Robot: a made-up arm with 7 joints.
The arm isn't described. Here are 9 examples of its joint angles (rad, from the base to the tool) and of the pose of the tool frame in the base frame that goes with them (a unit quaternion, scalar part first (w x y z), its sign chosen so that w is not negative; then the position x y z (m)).
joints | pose
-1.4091 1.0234 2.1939 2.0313 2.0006 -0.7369 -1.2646 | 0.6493 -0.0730 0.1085 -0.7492 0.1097 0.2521 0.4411
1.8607 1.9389 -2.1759 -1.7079 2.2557 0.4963 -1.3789 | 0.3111 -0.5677 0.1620 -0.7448 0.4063 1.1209 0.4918
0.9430 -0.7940 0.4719 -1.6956 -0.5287 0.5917 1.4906 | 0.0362 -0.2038 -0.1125 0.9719 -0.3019 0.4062 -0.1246
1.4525 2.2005 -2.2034 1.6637 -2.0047 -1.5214 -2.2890 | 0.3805 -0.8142 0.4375 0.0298 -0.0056 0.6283 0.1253
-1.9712 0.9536 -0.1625 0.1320 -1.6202 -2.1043 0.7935 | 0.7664 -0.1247 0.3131 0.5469 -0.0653 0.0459 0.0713
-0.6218 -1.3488 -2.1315 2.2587 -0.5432 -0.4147 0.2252 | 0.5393 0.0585 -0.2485 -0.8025 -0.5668 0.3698 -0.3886
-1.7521 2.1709 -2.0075 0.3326 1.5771 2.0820 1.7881 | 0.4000 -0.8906 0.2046 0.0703 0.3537 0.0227 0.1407
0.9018 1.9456 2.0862 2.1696 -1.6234 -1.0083 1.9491 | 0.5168 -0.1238 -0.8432 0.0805 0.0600 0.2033 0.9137
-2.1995 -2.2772 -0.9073 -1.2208 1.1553 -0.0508 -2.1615 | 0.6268 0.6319 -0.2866 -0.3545 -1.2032 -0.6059 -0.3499
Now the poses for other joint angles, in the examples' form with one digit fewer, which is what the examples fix.
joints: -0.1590 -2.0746 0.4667 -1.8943 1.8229 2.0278 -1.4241
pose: 0.392 0.690 -0.090 0.601 -0.389 0.256 -0.179
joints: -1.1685 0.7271 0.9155 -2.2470 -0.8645 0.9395 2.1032
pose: 0.607 -0.373 -0.701 0.031 -0.196 -0.440 0.628
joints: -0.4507 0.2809 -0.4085 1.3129 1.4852 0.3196 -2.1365
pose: 0.669 0.552 -0.448 -0.217 -0.460 -0.473 -0.461
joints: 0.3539 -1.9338 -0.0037 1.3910 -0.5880 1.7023 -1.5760
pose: 0.941 -0.314 -0.109 0.056 -0.869 -0.529 0.753
